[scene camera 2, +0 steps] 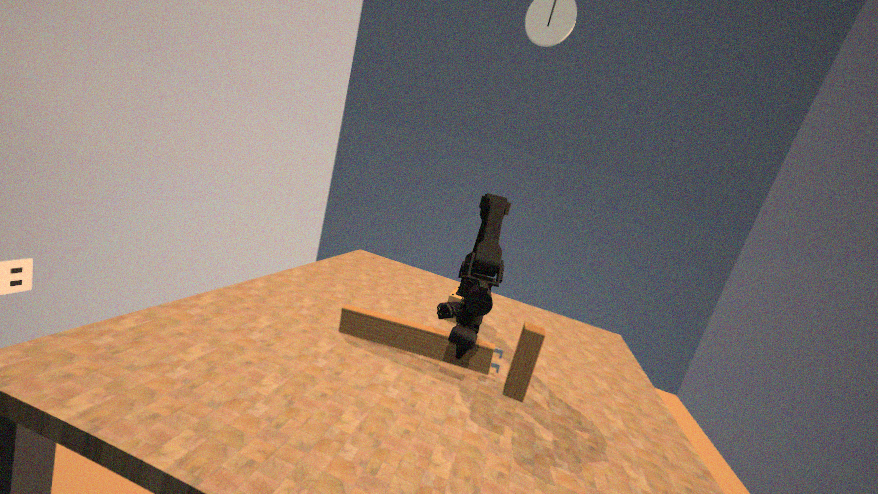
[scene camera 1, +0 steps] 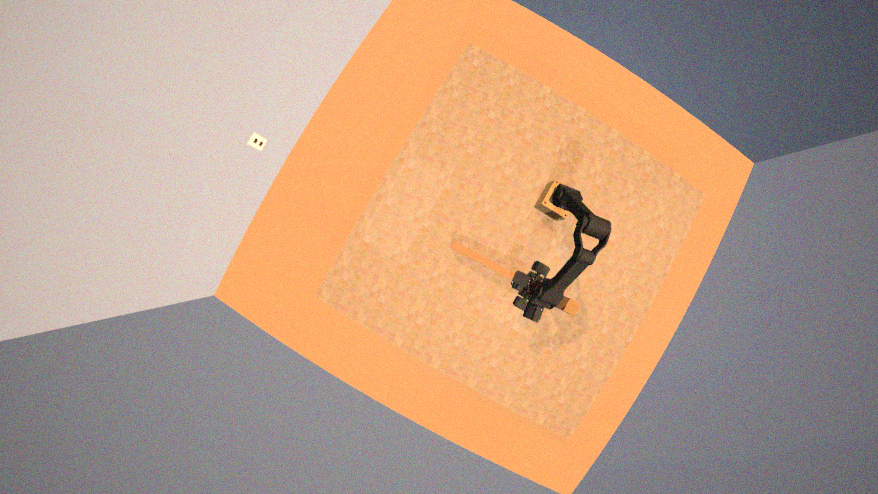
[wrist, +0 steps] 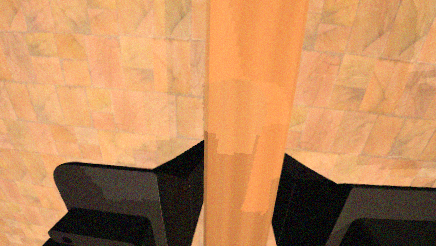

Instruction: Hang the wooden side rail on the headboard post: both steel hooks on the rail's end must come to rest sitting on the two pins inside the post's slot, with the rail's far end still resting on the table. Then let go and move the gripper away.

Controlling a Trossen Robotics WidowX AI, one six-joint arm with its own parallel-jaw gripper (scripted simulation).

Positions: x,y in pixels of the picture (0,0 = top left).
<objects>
My gripper shows in scene camera 2 (pixel 459 355), in scene camera 1 and in the wrist view. The same spot on my gripper: (wrist: pixel 99 197) is (scene camera 1: pixel 520 292).
</objects>
